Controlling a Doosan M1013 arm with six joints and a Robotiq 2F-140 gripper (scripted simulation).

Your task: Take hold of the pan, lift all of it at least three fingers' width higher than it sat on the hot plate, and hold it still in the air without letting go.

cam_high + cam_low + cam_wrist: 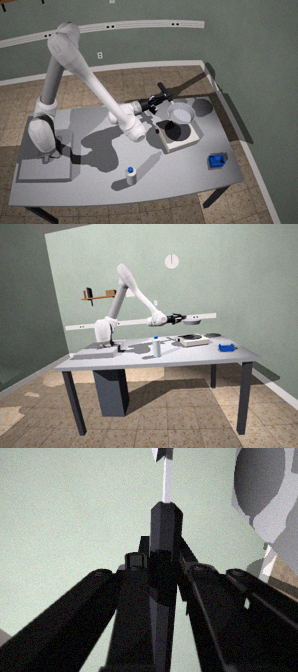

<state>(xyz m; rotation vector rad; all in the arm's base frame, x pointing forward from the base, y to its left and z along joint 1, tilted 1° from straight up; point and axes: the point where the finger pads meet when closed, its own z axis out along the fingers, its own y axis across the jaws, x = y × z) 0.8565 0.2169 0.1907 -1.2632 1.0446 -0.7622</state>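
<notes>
Now: the grey pan 9 cm to the right of my hand, 4 cm ahead of it and 2 cm below it. The rest, counted from my hand: white hot plate: 22 cm below, 15 cm to the right, 4 cm ahead; then blue bin: 42 cm to the right, 29 cm ahead, 23 cm below.
</notes>
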